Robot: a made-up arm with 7 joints. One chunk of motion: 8 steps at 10 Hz.
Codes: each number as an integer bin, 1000 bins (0 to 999) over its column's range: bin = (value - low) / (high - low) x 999, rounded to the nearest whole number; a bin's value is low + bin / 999 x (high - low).
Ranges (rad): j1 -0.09..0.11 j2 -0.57..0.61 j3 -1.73..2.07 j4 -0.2..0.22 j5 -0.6..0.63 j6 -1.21..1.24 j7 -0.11..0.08
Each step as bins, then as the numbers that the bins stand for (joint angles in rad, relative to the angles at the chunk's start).
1 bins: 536 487 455 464 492 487 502
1 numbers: 0.0173 0.0052 0.0007 -0.0049 0.0058 -0.0157 -0.0145
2 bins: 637 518 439 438 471 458 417
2 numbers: 0.0375 0.0419 -0.0601 -0.0159 -0.0201 -0.0868 -0.0307
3 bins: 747 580 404 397 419 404 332
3 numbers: 0.0595 0.1151 -0.1933 -0.0331 -0.0841 -0.2192 -0.0469
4 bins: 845 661 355 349 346 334 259
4 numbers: 0.0792 0.2108 -0.3796 -0.0533 -0.1740 -0.3909 -0.0607
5 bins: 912 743 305 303 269 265 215
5 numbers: 0.0926 0.3076 -0.5698 -0.0726 -0.2688 -0.5601 -0.0691
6 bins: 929 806 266 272 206 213 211
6 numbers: 0.0960 0.3820 -0.7182 -0.0856 -0.3464 -0.6876 -0.0699
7 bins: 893 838 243 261 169 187 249
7 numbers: 0.0888 0.4198 -0.8057 -0.0903 -0.3919 -0.7514 -0.0626
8 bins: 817 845 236 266 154 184 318
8 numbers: 0.0736 0.4281 -0.8323 -0.0882 -0.4104 -0.7587 -0.0495
